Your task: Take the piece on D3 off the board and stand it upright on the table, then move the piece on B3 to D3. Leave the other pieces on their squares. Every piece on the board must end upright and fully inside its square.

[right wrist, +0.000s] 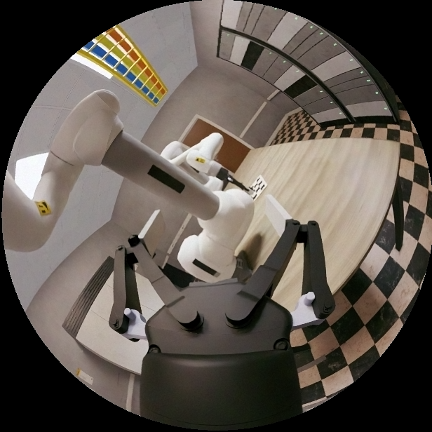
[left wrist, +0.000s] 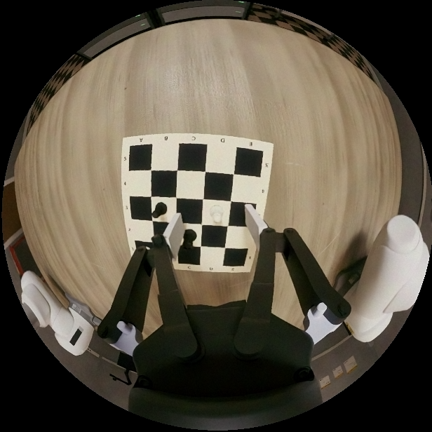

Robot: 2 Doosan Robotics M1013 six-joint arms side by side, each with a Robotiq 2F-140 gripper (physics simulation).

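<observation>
The checkered board [left wrist: 155, 136] [right wrist: 258, 186] lies on the table. In the left wrist view, a white piece [left wrist: 216, 214] stands on D3 and a black piece [left wrist: 159, 209] stands on B3. Another black piece [left wrist: 189, 238] is on C2, close beside the left-hand finger in the picture. My left gripper [left wrist: 213, 218] is open and empty above the board, its fingers on either side of the white piece in the picture. That gripper's finger linkage hides part of the A1 and B1 area. My right gripper [right wrist: 212, 211] is open and empty, away from the board.
The table [left wrist: 210, 80] [right wrist: 330, 185] extends around the board. A white arm part [left wrist: 390, 275] stands at the right in the left wrist view, another [left wrist: 50, 310] at the lower left. White arm links [right wrist: 225, 215] show beyond the right gripper's fingers.
</observation>
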